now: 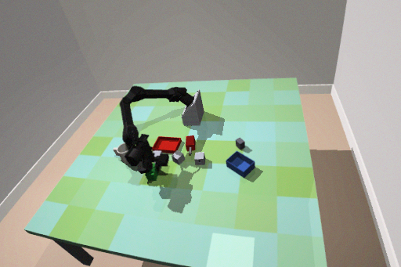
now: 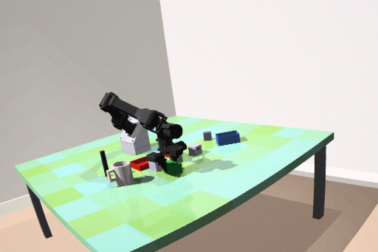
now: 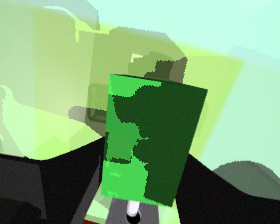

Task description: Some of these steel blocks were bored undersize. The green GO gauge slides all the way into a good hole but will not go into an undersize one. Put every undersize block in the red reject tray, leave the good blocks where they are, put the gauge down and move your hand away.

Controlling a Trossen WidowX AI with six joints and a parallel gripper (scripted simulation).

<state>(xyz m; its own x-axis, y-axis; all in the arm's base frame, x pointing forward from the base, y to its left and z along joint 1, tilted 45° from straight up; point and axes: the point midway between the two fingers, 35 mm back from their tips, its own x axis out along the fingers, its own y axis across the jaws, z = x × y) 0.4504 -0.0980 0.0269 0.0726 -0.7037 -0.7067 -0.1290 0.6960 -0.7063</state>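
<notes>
Now: gripper tip 10 mm past the green GO gauge and 20 mm below it. Round my gripper tip: steel block: 100 mm behind, 220 mm to the left, 10 mm above; mug: 70 mm behind, 200 mm to the right, 30 mm above; red reject tray: 190 mm behind.
</notes>
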